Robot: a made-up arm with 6 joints. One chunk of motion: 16 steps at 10 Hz.
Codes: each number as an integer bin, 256 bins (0 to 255) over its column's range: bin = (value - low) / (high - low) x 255, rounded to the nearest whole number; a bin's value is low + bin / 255 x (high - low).
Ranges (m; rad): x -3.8..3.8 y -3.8..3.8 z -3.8..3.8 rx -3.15..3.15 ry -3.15..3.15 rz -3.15..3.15
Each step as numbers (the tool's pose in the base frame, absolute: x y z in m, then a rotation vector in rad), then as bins.
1 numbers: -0.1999 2.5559 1.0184 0.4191 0.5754 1.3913
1 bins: 121 213 162 144 151 184
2 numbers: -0.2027 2.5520 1.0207 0.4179 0.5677 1.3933
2 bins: 121 213 162 144 150 184
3 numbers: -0.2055 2.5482 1.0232 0.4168 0.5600 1.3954
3 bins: 121 213 162 144 150 184
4 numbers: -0.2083 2.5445 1.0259 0.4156 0.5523 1.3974
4 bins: 121 213 162 144 150 184
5 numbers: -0.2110 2.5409 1.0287 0.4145 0.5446 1.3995
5 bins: 120 213 162 144 150 184
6 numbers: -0.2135 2.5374 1.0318 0.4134 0.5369 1.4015
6 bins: 120 213 162 144 149 184
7 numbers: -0.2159 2.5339 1.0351 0.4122 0.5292 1.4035
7 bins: 120 213 162 144 149 184
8 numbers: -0.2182 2.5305 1.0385 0.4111 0.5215 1.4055
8 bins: 120 212 162 144 149 184
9 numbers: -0.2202 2.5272 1.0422 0.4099 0.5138 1.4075
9 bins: 120 212 162 144 148 184
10 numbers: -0.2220 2.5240 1.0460 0.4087 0.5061 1.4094
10 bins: 120 212 163 144 148 185
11 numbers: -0.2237 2.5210 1.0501 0.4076 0.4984 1.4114
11 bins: 120 212 163 144 148 185
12 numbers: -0.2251 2.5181 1.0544 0.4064 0.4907 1.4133
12 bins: 120 212 163 144 147 185
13 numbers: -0.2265 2.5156 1.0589 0.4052 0.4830 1.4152
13 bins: 120 212 163 144 147 185
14 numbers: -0.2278 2.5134 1.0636 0.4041 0.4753 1.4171
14 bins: 120 212 163 144 147 185
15 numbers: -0.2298 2.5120 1.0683 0.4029 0.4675 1.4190
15 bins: 120 212 163 144 146 185
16 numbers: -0.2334 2.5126 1.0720 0.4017 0.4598 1.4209
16 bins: 120 212 163 144 146 185
